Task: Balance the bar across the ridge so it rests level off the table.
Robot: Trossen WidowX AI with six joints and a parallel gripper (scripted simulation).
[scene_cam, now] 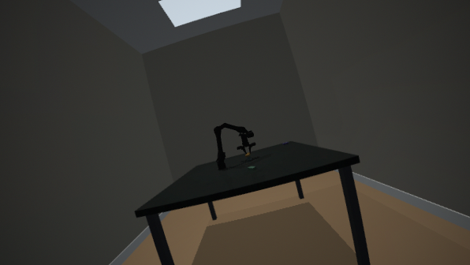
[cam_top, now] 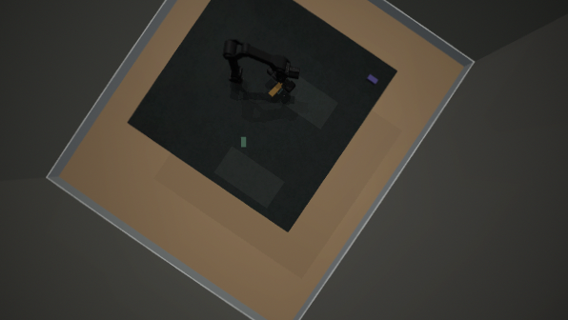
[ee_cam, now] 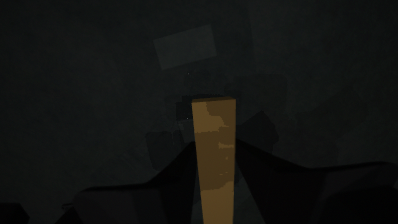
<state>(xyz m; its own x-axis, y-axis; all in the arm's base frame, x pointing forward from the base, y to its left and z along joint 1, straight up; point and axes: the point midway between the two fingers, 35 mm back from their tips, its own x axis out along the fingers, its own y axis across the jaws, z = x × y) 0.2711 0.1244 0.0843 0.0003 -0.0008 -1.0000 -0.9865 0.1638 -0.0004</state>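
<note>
My gripper tip is 30 mm to the left of the orange bar. Round my gripper tip: green block: 440 mm to the right, 40 mm below; then purple block: 470 mm ahead, 380 mm to the left, 40 mm below.
</note>
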